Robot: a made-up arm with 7 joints.
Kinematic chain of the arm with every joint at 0, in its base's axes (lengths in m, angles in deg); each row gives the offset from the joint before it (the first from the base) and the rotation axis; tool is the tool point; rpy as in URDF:
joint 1: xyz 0 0 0.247 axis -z
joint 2: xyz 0 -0.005 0.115 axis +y
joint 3: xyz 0 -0.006 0.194 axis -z
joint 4: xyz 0 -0.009 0.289 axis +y
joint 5: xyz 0 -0.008 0.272 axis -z
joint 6: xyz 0 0 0.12 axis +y
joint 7: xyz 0 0 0.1 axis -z
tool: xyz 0 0 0 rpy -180 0 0
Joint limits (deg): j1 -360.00..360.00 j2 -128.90..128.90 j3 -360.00..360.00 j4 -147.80..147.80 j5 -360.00..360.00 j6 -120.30..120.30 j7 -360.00..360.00
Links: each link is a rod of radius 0.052 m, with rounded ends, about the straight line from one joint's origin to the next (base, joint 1, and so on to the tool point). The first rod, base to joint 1, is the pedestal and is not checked.
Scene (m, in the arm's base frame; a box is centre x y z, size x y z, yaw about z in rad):
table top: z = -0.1
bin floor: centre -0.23 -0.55 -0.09 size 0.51 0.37 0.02 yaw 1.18
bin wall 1: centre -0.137 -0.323 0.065 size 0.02 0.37 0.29 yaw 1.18
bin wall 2: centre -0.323 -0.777 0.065 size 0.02 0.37 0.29 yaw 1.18
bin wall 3: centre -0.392 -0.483 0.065 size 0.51 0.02 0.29 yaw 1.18
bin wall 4: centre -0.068 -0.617 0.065 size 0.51 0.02 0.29 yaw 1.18
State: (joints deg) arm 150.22 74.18 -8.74 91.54 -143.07 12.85 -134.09
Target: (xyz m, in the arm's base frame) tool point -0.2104 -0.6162 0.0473
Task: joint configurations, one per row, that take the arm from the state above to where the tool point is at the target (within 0.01 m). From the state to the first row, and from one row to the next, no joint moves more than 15 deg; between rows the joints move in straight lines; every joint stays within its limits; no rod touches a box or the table.
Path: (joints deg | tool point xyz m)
1: 151.24 60.25 -17.85 90.09 -141.32 16.71 -128.36 | -0.5189 -0.4439 0.2096
2: 152.26 46.33 -26.96 88.64 -139.57 20.58 -122.63 | -0.4966 -0.5029 0.4113
3: 141.64 45.08 -29.37 93.13 -140.69 18.39 -128.36 | -0.3582 -0.5777 0.4017
4: 131.01 43.82 -31.79 97.62 -141.80 16.21 -134.09 | -0.2104 -0.6162 0.3932
5: 129.31 55.06 -29.44 93.65 -142.07 15.75 -134.09 | -0.2231 -0.6338 0.2841
6: 127.62 66.29 -27.10 89.69 -142.34 15.30 -134.09 | -0.2230 -0.6345 0.1673
7: 125.93 77.53 -24.76 85.72 -142.61 14.85 -134.09 | -0.2105 -0.6162 0.0473

